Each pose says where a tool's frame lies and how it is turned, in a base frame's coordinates. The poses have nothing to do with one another.
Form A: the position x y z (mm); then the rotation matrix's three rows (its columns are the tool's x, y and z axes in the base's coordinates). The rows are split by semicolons.
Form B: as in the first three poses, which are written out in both.
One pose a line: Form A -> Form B
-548 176 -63; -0.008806 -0.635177 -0.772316; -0.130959 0.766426 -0.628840; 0.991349 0.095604 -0.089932 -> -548 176 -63 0.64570 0.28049 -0.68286 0.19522
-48 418 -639; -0.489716 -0.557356 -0.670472; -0.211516 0.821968 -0.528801; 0.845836 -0.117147 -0.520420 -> -48 418 -639 0.45051 0.22844 -0.84144 0.19192
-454 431 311; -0.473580 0.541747 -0.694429; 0.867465 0.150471 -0.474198; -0.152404 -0.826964 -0.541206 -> -454 431 311 0.18418 -0.47884 -0.73574 0.44213
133 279 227; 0.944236 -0.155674 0.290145; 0.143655 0.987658 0.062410; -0.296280 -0.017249 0.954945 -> 133 279 227 0.98575 -0.02020 0.14873 0.07591
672 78 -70; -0.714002 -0.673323 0.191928; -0.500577 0.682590 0.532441; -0.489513 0.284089 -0.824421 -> 672 78 -70 0.18985 -0.32704 0.89736 0.22748
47 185 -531; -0.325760 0.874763 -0.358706; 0.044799 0.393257 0.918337; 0.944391 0.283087 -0.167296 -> 47 185 -531 0.47439 -0.33477 -0.68672 -0.43738
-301 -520 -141; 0.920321 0.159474 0.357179; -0.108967 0.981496 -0.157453; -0.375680 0.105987 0.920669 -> -301 -520 -141 0.97756 0.06737 0.18742 -0.06865
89 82 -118; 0.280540 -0.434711 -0.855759; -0.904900 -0.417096 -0.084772; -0.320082 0.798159 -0.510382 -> 89 82 -118 0.29710 0.74297 -0.45076 -0.39566
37 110 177; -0.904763 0.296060 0.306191; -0.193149 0.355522 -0.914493; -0.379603 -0.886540 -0.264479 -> 37 110 177 0.21580 0.03238 0.79448 -0.56674
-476 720 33; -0.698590 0.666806 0.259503; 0.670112 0.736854 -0.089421; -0.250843 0.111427 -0.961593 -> -476 720 33 0.13845 0.36268 0.92155 0.00597
